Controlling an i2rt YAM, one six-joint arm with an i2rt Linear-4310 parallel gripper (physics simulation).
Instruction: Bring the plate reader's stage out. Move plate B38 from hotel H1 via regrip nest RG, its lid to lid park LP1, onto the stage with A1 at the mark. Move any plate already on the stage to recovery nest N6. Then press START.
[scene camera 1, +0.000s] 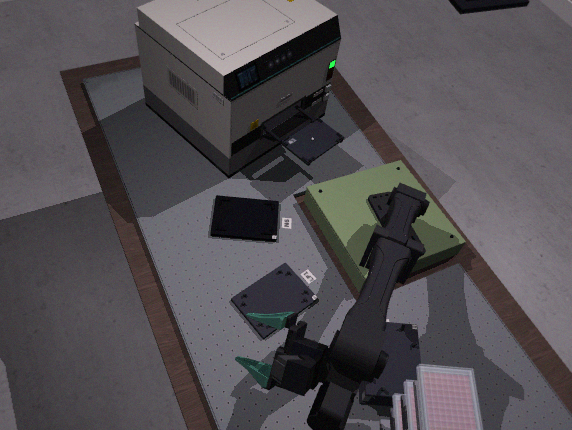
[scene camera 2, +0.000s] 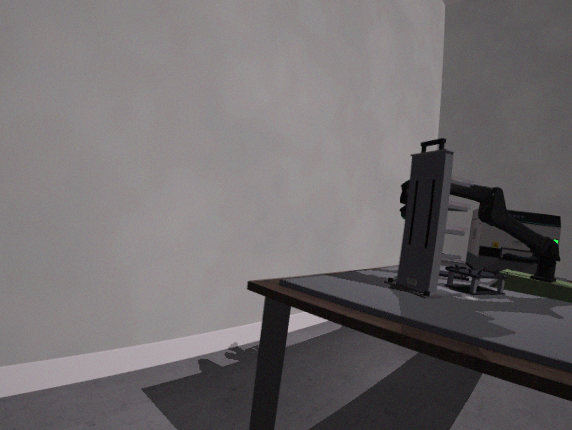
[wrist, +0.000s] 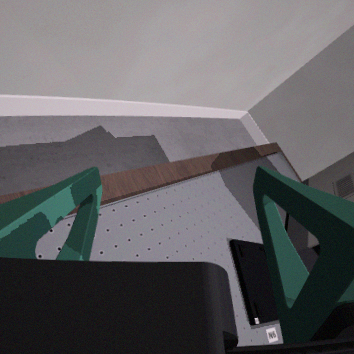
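Pixels of known places: gripper, fingertip midpoint: (scene camera 1: 241, 336) (wrist: 177, 177); arm's base at its link origin: (scene camera 2: 543, 279).
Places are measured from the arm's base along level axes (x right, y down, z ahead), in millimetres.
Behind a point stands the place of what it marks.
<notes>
The plate reader (scene camera 1: 190, 75) {y -205, x 415, z 416 mm} stands at the back with a green light, and its dark stage (scene camera 1: 314, 140) {y -63, x 268, z 128 mm} is out in front with no plate on it. Nest N6 (scene camera 1: 245, 218) {y 36, x 139, z 349 mm} (wrist: 254, 280) {y 35, x 118, z 353 mm} is a black, empty tray. Lid park LP1 (scene camera 1: 272, 295) {y 37, x -85, z 349 mm} is dark and bears no lid. A dark nest (scene camera 1: 400, 350) {y -13, x -306, z 139 mm}, partly behind the arm, may be RG. Plates with pink wells (scene camera 1: 447, 400) {y -296, x -477, z 232 mm} sit in the hotel (scene camera 2: 424, 225) {y -142, x -583, z 250 mm}; their labels cannot be read. My gripper (scene camera 1: 252, 342) {y -194, x -254, z 480 mm} (wrist: 177, 177) {y -194, x -254, z 480 mm} is open and empty, with its green fingers above the table near LP1.
The arm stands on a green base block (scene camera 1: 345, 210) {y -2, x 74, z 106 mm} (scene camera 2: 537, 285) {y 14, x -111, z 4 mm} at the right of the table. The hotel rises as a tall grey tower near the table's end, beside the dark nest on posts. A wooden edge (scene camera 1: 117, 210) {y 60, x 261, z 649 mm} (wrist: 165, 172) {y 60, x 44, z 618 mm} borders the table.
</notes>
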